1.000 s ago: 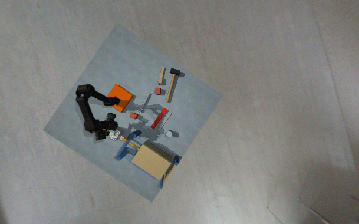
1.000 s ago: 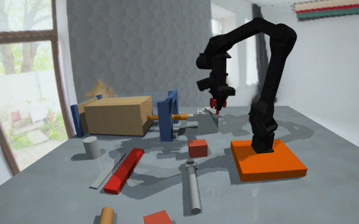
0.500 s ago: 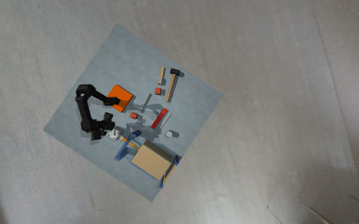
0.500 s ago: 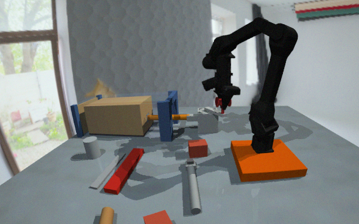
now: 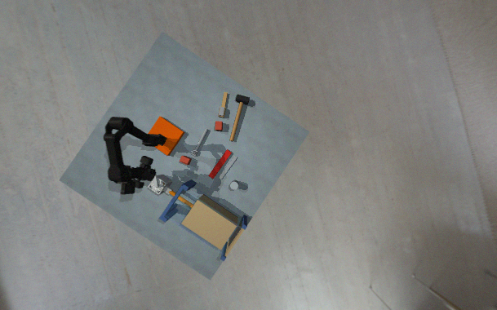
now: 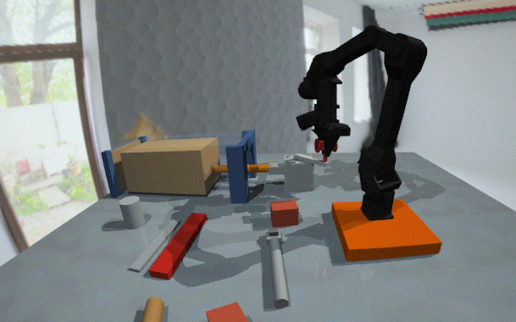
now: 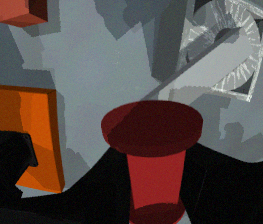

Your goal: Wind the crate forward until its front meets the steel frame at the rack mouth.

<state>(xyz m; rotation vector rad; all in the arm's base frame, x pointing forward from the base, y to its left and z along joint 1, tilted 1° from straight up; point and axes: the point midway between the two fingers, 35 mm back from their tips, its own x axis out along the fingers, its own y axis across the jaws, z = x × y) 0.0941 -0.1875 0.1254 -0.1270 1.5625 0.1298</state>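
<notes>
The grey crank handle is 30 mm ahead of my gripper tip, 30 mm to the right of it and 10 mm below it. Also, from my gripper tip: grey winch 60 mm ahead, 80 mm to the right, 90 mm below; red knob 20 mm above; frame 230 mm ahead, 80 mm to the right, 10 mm below.
</notes>
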